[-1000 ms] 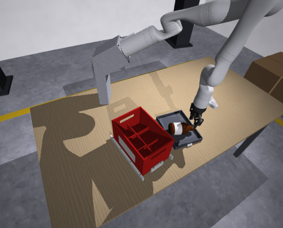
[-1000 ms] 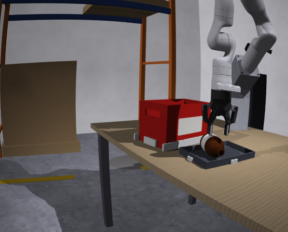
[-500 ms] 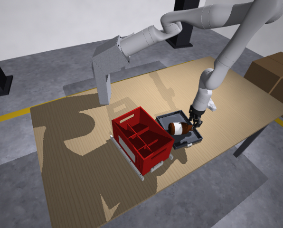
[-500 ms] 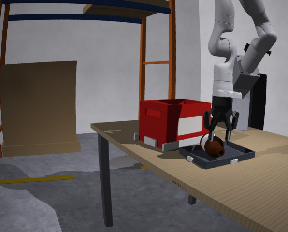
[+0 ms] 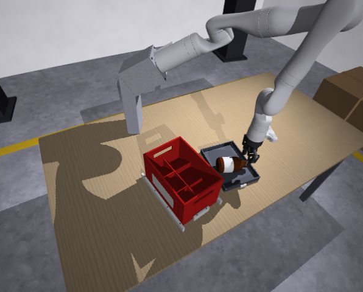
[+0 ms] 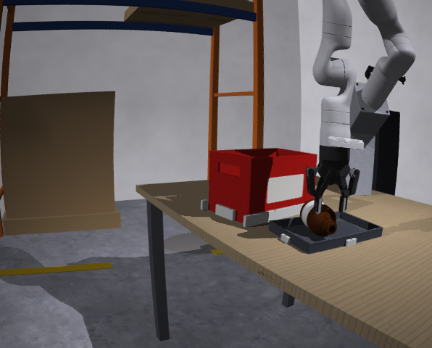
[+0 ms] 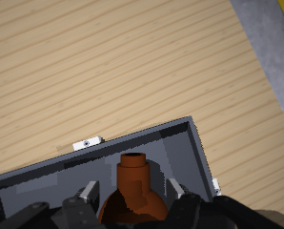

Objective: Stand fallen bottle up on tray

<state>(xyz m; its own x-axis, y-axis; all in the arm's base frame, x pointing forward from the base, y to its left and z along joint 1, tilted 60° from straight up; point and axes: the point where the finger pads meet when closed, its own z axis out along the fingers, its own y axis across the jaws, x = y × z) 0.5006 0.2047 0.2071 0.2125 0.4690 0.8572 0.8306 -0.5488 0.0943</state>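
My hand is 5 cm to the left of the brown bottle, 5 cm above it and 1 cm past it. Also, from my hand: dark grey tray: 7 cm below, 5 cm to the right, 4 cm behind; red crate: 33 cm to the right, 2 cm ahead.
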